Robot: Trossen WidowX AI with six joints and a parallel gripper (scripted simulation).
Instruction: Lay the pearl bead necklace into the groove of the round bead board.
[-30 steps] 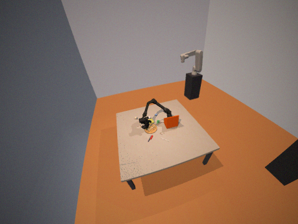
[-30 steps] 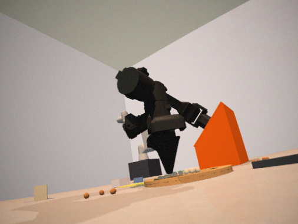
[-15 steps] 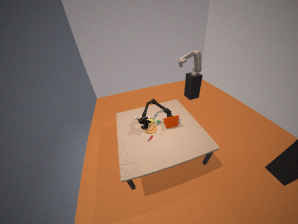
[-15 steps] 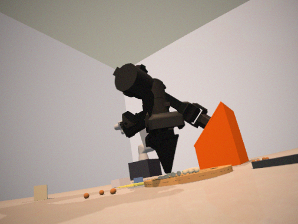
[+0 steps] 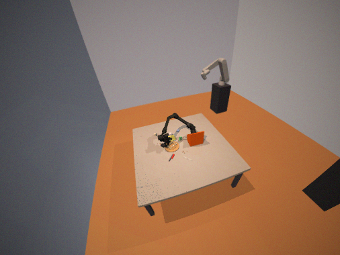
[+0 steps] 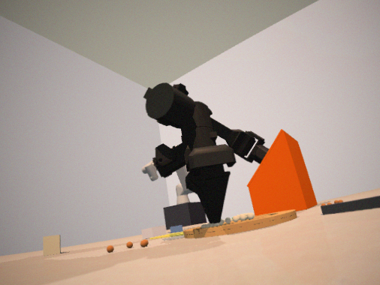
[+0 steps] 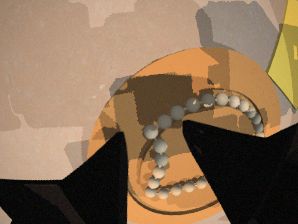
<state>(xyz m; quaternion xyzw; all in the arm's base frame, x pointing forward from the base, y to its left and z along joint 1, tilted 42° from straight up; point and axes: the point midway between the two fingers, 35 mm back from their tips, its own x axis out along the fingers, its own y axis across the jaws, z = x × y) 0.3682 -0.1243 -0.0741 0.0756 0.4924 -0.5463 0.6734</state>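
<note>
Now: the round wooden bead board 60 mm behind my gripper tip, 20 mm to the left of it and 10 mm below it. Round my gripper tip: tan cube 100 mm ahead, 310 mm to the right; then yellow flat piece 120 mm behind, 150 mm to the right, 20 mm below; then red-handled tool 190 mm to the left, 10 mm below.
</note>
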